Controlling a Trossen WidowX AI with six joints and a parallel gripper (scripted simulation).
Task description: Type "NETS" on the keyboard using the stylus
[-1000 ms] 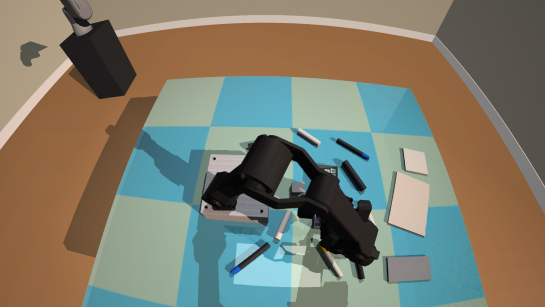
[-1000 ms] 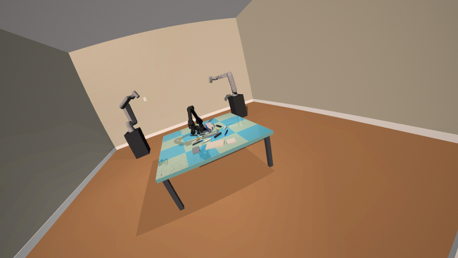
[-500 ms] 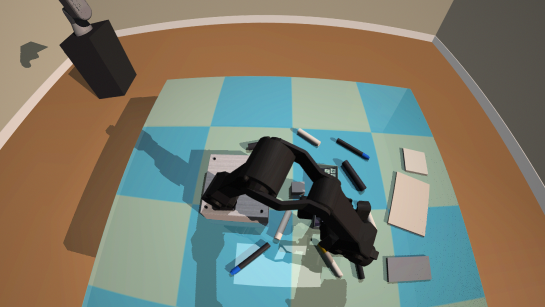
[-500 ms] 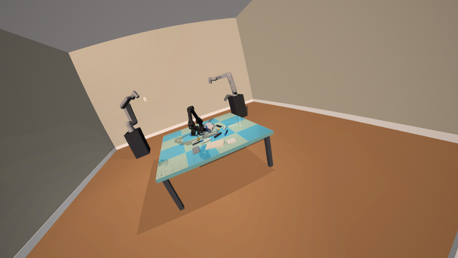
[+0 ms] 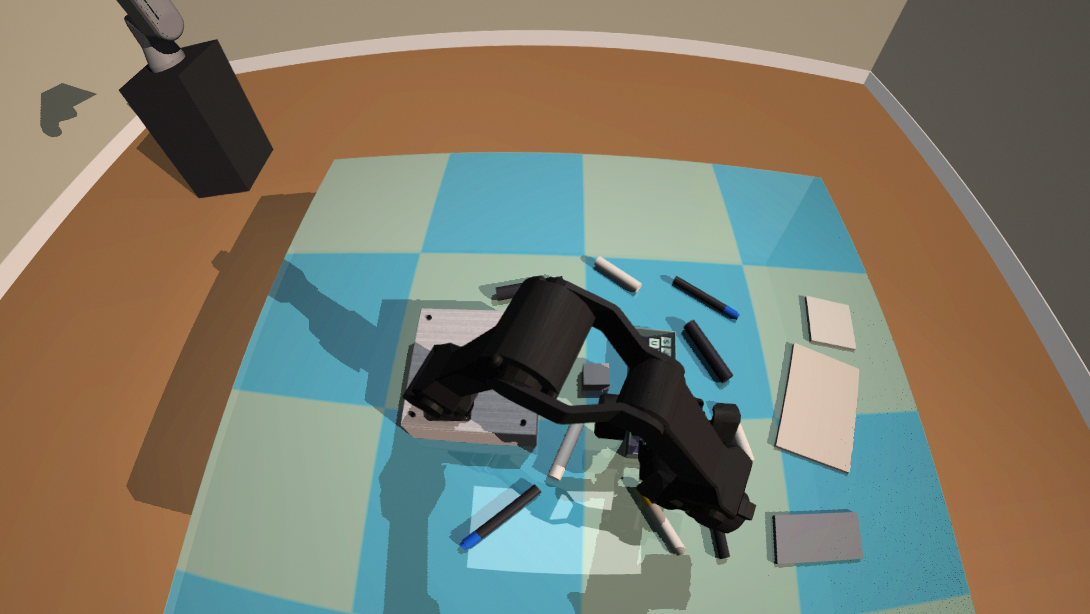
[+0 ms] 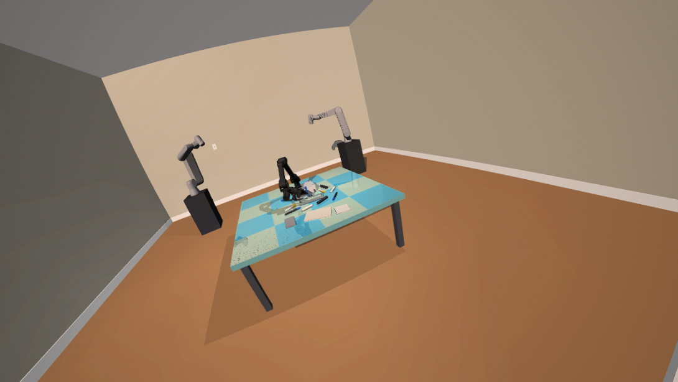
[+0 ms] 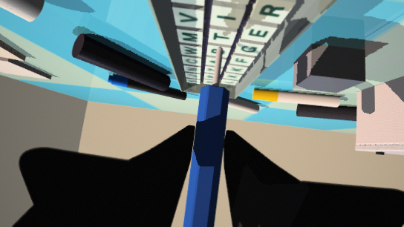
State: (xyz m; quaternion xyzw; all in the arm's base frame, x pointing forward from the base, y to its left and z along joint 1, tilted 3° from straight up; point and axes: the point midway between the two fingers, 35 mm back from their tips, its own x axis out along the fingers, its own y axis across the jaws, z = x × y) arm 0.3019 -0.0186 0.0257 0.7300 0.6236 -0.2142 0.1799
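Now: gripper tip 90 mm past the grey cube, 50 mm to the right of it and 70 mm above it. Round my gripper tip: stylus: 10 mm below; then grey pad: 250 mm ahead, 250 mm to the right, 70 mm below.
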